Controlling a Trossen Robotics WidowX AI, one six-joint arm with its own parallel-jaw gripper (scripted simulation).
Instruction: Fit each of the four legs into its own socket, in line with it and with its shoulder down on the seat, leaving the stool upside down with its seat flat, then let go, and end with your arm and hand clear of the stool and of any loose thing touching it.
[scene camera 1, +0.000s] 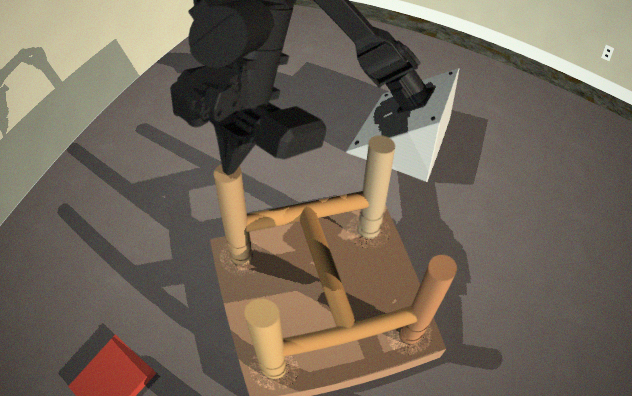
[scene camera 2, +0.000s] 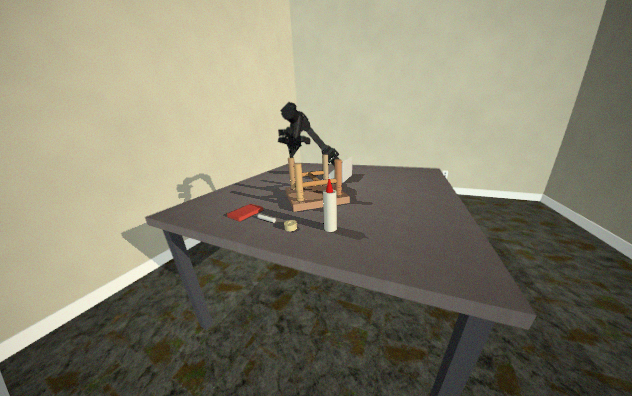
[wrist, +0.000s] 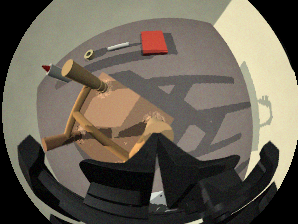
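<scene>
Visible are my gripper, (scene camera 1: 228, 172) and (wrist: 156, 136), and a stool leg (scene camera 1: 441, 269).
</scene>
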